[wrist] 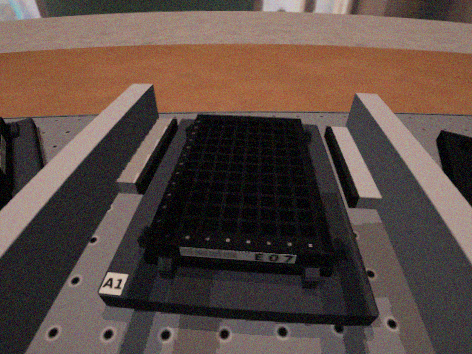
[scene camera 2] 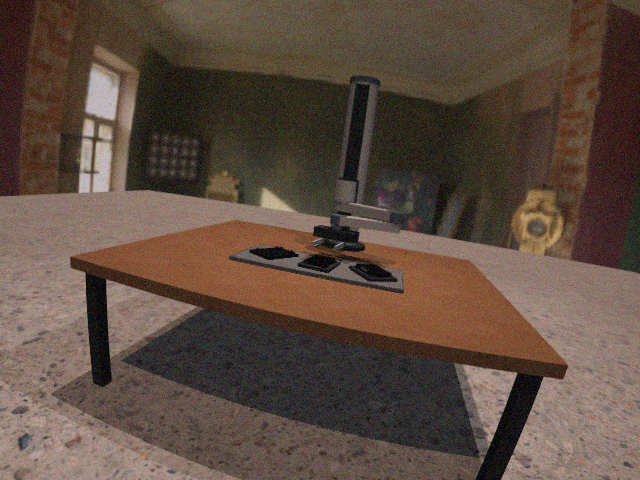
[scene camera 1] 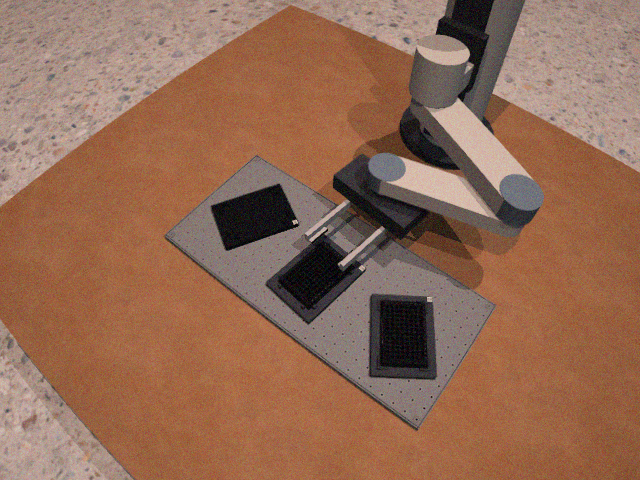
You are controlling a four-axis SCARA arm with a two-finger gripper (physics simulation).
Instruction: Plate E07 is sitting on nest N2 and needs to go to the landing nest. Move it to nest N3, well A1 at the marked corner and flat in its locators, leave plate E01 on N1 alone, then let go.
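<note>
Plate E07 (scene camera 1: pixel 312 279) (scene camera 2: pixel 319 261) (wrist: pixel 240 190), black with many wells, lies in nest N2 (scene camera 1: pixel 309 315) (wrist: pixel 240 300), in the middle, and looks flat. The nest's A1 tag is at the near left corner in the wrist view. My gripper (scene camera 1: pixel 325 252) (scene camera 2: pixel 326 246) (wrist: pixel 251 109) is shut to its narrow width with nothing held; its pads hang above the plate's level, apart from it, one over each side. Another plate (scene camera 1: pixel 404 330) (scene camera 2: pixel 373 270), presumably E01, sits in the right nest (scene camera 1: pixel 374 338). The left nest (scene camera 1: pixel 253 217) (scene camera 2: pixel 272 252) (wrist: pixel 457 155), presumably N3, is black and shows no distinct plate.
The nests stand on a grey perforated board (scene camera 1: pixel 346 330) (scene camera 2: pixel 351 279) on a brown table (scene camera 1: pixel 206 361) (scene camera 2: pixel 258 294). The arm's column (scene camera 1: pixel 496 62) (scene camera 2: pixel 359 139) rises behind the board. The folded arm links (scene camera 1: pixel 444 193) reach over its back edge.
</note>
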